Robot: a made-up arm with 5 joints.
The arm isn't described. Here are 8 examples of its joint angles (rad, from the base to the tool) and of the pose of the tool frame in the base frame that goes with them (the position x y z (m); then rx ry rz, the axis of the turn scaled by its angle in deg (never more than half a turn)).
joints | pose
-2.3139 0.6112 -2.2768 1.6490 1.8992 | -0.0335 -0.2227 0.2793 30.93 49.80 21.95
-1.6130 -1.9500 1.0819 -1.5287 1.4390 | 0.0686 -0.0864 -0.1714 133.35 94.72 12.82
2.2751 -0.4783 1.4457 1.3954 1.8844 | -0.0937 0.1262 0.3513 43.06 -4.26 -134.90
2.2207 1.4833 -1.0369 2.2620 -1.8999 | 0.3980 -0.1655 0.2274 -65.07 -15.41 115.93
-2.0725 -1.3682 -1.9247 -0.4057 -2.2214 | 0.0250 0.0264 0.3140 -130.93 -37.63 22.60
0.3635 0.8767 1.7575 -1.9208 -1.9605 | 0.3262 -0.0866 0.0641 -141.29 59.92 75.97
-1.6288 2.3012 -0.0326 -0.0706 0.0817 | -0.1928 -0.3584 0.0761 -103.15 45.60 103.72
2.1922 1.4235 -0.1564 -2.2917 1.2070 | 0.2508 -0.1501 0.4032 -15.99 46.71 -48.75
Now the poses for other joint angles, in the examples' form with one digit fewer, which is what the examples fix.
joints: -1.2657 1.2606 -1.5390 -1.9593 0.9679
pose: -0.309 -0.105 0.132 41.5 -41.4 -78.1
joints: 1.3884 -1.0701 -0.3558 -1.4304 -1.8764
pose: -0.219 0.133 0.055 86.9 50.9 49.4
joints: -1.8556 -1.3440 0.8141 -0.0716 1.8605
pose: 0.131 0.005 -0.158 -15.2 150.6 32.3
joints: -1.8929 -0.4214 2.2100 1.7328 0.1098
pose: -0.235 -0.054 0.021 -130.9 31.5 19.1
